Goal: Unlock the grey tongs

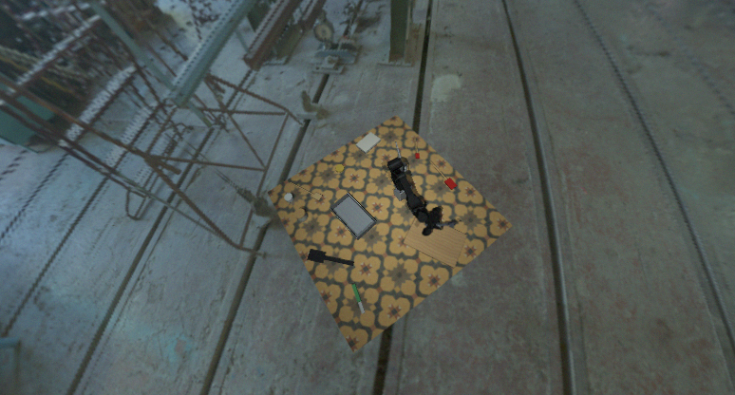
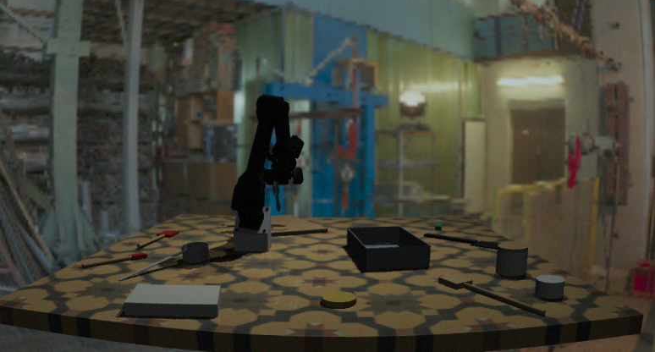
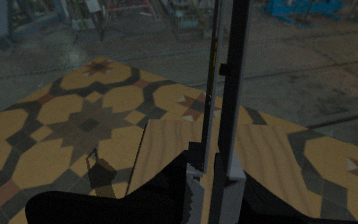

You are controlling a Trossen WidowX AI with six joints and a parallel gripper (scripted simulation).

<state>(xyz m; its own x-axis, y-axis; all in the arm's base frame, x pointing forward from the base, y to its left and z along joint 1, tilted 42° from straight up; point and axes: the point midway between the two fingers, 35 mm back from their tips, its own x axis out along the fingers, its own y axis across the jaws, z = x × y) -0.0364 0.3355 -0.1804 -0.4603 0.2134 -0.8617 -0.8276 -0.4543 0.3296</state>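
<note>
Now: gripper tip 160 mm above the wooden board, 30 mm short of it and 10 mm to the right of it. Round my gripper tip: yellow disc 830 mm to the right, 360 mm ahead, 160 mm below; black spatula 720 mm ahead, 220 mm to the right, 160 mm below; roasting tin 440 mm ahead, 400 mm to the right, 140 mm below.
</note>
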